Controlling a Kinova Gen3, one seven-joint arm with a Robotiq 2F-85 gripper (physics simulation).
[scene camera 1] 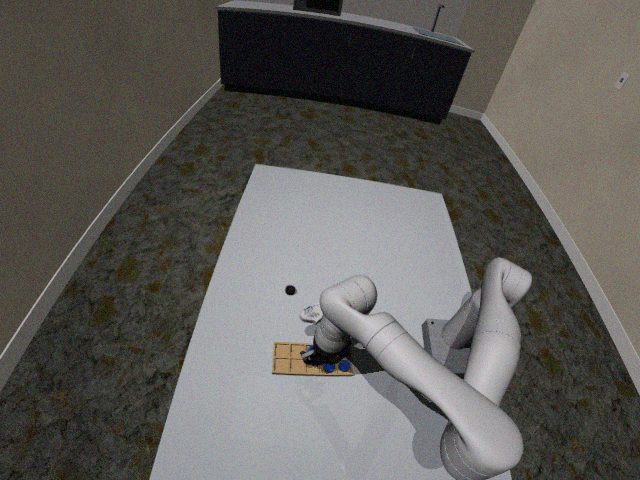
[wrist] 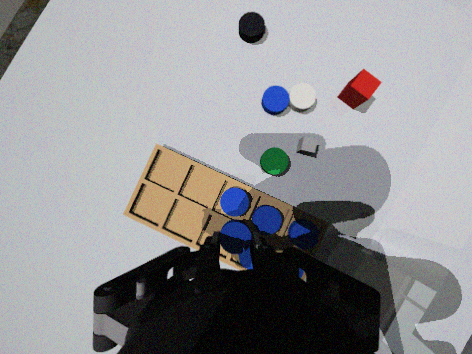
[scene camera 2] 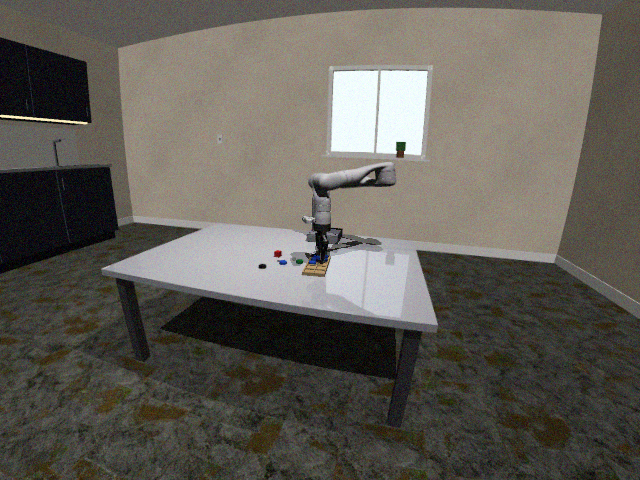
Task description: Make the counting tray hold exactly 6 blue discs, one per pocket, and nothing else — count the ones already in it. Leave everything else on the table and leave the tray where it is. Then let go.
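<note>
The wooden tray [scene camera 1: 282,365] [scene camera 2: 313,271] [wrist: 170,170] has two rows of pockets. In the wrist view, the far row holds a blue disc [wrist: 235,201] in its middle pocket, with a second blue disc [wrist: 267,219] and a third blue disc [wrist: 303,234] to its right. In scene camera 1, two near-row blue discs [scene camera 1: 328,367] [scene camera 1: 344,365] sit at the right end. My gripper [scene camera 2: 321,257] [wrist: 235,240] is shut on another blue disc [wrist: 236,233], low at the near row's middle pocket. The fingers hide its lower edge, so whether it touches the pocket floor is unclear.
Beyond the tray are a green disc [scene camera 2: 299,261] [wrist: 274,161], a small grey cube [wrist: 308,146], a loose blue disc [scene camera 2: 282,262] [wrist: 275,99] beside a white disc [wrist: 302,96], a red cube [scene camera 2: 277,253] [wrist: 364,85] and a black disc [scene camera 1: 290,290] [scene camera 2: 262,266] [wrist: 251,26].
</note>
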